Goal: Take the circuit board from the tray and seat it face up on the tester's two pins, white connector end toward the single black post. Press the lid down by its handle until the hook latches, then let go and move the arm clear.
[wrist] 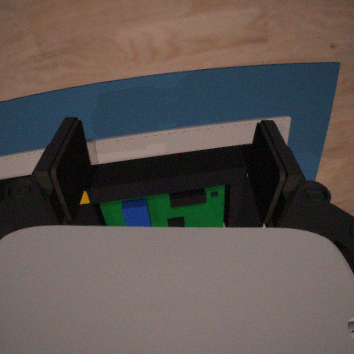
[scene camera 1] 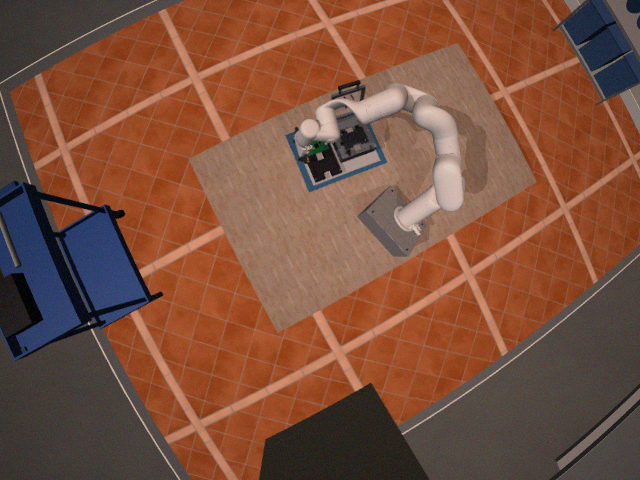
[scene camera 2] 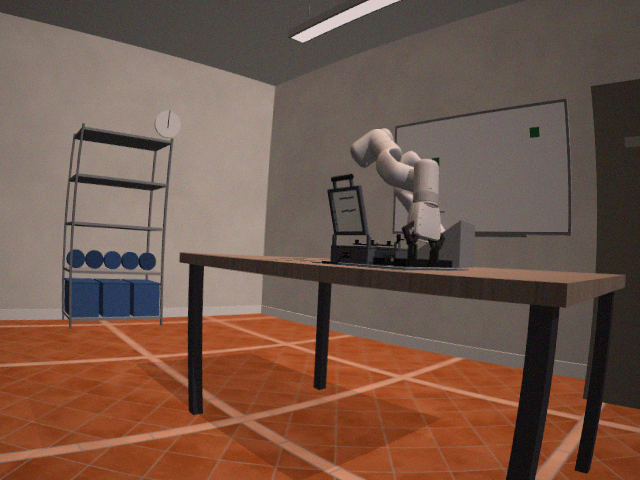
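Seen in the pictures: gripper, between the fingertips: [wrist: 168, 142] [scene camera 1: 298, 150] [scene camera 2: 423, 261]; arm's base, origin of its link: [scene camera 1: 404, 219].
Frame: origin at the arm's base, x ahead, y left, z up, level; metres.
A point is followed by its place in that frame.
The green circuit board [scene camera 1: 320, 147] @[x 0.487, y 0.126, z -0.073 m] [wrist: 162, 212] @[x 0.509, y 0.176, z -0.073 m] lies in the black tray [scene camera 1: 325, 167] @[x 0.393, y 0.158, z -0.074 m] [wrist: 170, 175] @[x 0.521, y 0.206, z -0.065 m], with a blue part facing up; the arm hides much of it, and its white connector end cannot be made out. My gripper [scene camera 2: 423, 255] @[x 0.525, y 0.222, z -0.069 m] [wrist: 168, 142] @[x 0.525, y 0.222, z -0.069 m] is open and empty, pointing down low over the tray, one finger on each side of the board. The grey tester [scene camera 1: 355, 146] @[x 0.411, y -0.026, z -0.086 m] [scene camera 2: 351, 254] @[x 0.547, y -0.020, z -0.059 m] stands beside the tray. Its lid [scene camera 1: 360, 95] @[x 0.552, y -0.101, z 0.097 m] [scene camera 2: 363, 211] @[x 0.568, y 0.035, z 0.070 m] stands raised, with the black handle [scene camera 1: 348, 85] @[x 0.578, y -0.037, z 0.181 m] [scene camera 2: 342, 178] @[x 0.589, y -0.035, z 0.172 m] at its top. The two pins and the hook are too small to tell.
Tray and tester rest on a blue-bordered mat [scene camera 1: 313, 187] @[x 0.344, y 0.253, z -0.091 m] [wrist: 200, 90] @[x 0.548, y 0.235, z -0.090 m] on the wooden table [scene camera 1: 268, 248] @[x 0.215, y 0.576, z -0.092 m] [scene camera 2: 516, 279] @[x 0.745, y 0.568, z -0.092 m]. A yellow warning mark [wrist: 85, 198] @[x 0.475, y 0.207, z -0.064 m] shows next to the left finger. The arm's grey base block [scene camera 1: 385, 222] @[x 0.039, y 0.105, z 0.064 m] [scene camera 2: 466, 242] @[x 0.027, y 0.135, z 0.006 m] stands farther back on the table.
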